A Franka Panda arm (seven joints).
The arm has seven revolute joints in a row. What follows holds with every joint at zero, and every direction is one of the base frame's.
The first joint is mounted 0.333 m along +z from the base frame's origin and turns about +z.
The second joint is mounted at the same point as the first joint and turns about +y.
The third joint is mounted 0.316 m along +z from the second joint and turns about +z.
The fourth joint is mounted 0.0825 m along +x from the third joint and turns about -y.
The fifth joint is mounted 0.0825 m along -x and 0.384 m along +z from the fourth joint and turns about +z.
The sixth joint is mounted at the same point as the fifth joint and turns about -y.
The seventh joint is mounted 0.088 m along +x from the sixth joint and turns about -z.
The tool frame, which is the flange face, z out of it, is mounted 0.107 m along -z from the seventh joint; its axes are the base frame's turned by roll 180, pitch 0 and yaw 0 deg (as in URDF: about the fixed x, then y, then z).
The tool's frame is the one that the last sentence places.
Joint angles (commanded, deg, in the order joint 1, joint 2, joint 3, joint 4, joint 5, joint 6, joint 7), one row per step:
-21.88, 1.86, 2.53, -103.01, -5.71, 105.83, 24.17
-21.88, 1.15, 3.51, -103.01, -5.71, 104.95, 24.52
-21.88, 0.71, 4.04, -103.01, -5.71, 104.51, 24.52
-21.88, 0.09, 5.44, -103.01, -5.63, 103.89, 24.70
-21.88, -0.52, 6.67, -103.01, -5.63, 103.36, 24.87
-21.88, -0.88, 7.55, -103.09, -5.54, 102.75, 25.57
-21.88, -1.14, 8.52, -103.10, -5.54, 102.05, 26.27
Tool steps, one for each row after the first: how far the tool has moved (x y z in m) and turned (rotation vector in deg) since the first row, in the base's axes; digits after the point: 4 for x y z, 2 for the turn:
-0.0005, 0.0104, 0.0057, 0.02, 0.13, 0.55
-0.0010, 0.0161, 0.0094, -0.01, 0.14, 1.04
0.0001, 0.0304, 0.0146, 0.00, 0.12, 2.18
0.0006, 0.0430, 0.0197, -0.10, 0.05, 3.19
0.0005, 0.0521, 0.0216, 0.00, 0.29, 3.29
0.0007, 0.0619, 0.0229, 0.04, 0.68, 3.50

